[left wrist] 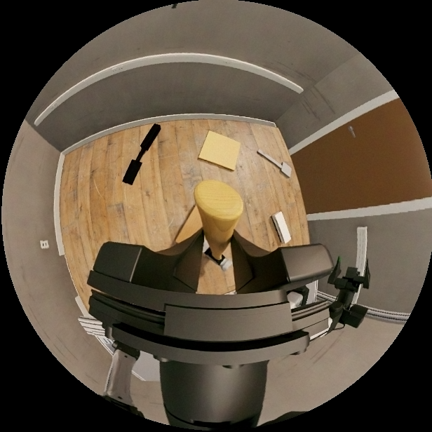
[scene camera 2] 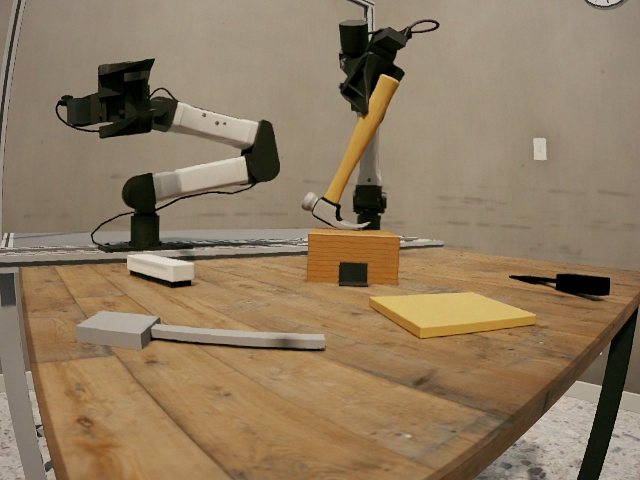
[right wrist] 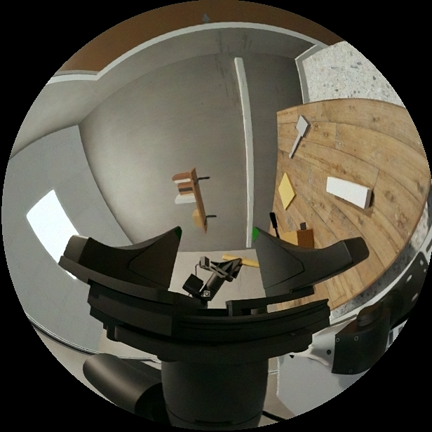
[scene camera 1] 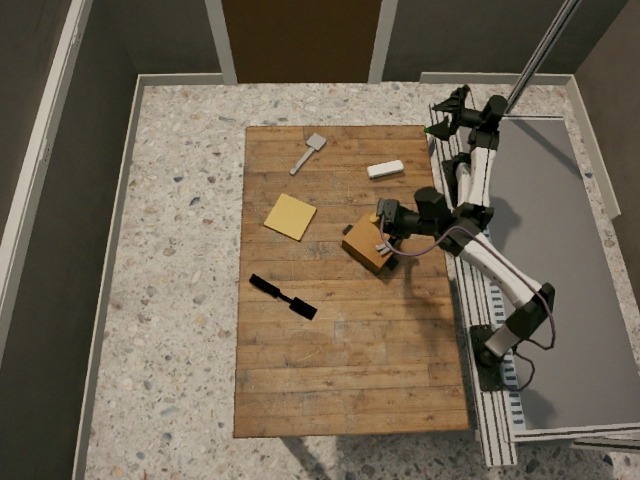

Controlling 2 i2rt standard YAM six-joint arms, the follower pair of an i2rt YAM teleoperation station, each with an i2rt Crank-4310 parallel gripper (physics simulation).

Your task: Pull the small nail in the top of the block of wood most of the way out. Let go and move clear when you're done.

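Places are measured from the left arm's base along level axes (x ahead, y left, z up), in metres.
Where they show: left gripper, fingertip midpoint: (scene camera 2: 373,117) (scene camera 1: 379,223); right gripper, fingertip midpoint: (scene camera 2: 151,84) (scene camera 1: 427,119); left arm's base, link origin: (scene camera 1: 485,357); right arm's base, link origin: (scene camera 2: 145,250) (scene camera 1: 455,184).
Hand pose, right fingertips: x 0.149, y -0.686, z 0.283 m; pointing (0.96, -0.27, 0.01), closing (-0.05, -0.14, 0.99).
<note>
Each offset is from my right fingertips to the top centre of the thing. "*": to the spot under its first point. Level surfaces: height alone.
The orange-brown wood block @(dz -0.233, dx +0.169, dy +0.293 m) (scene camera 1: 368,240) (scene camera 2: 353,250) (left wrist: 189,226) (right wrist: 306,238) stands on the table, with black brackets at its sides. My left gripper (left wrist: 216,229) is shut on the yellow handle of the claw hammer (scene camera 2: 357,147) (left wrist: 218,206), near the handle's upper end. The handle leans up and to the right in scene camera 2. The steel hammer head @(dz -0.176, dx +0.101, dy +0.306 m) (scene camera 2: 326,210) rests at the block's top, claw pointing right. The nail cannot be made out in any view; the claw and gripper may hide it. My right gripper (scene camera 1: 433,118) (right wrist: 216,228) is open and empty, away from the block.
On the table @(dz -0.302 m) (scene camera 1: 341,403) lie a yellow square pad @(dz -0.291, dx +0.438, dy +0.169 m) (scene camera 1: 290,217) (scene camera 2: 452,312), a grey mallet-like tool @(dz -0.290, dx +0.373, dy -0.084 m) (scene camera 1: 309,153) (scene camera 2: 118,329), a white eraser-like bar @(dz -0.272, dx +0.086, dy -0.001 m) (scene camera 1: 385,168) (scene camera 2: 160,268) and a black tool @(dz -0.269, dx +0.472, dy +0.454 m) (scene camera 1: 283,297) (scene camera 2: 583,284). The arms stand along the rail @(* dz -0.286, dx -0.142, dy +0.937 m) (scene camera 1: 498,444).
</note>
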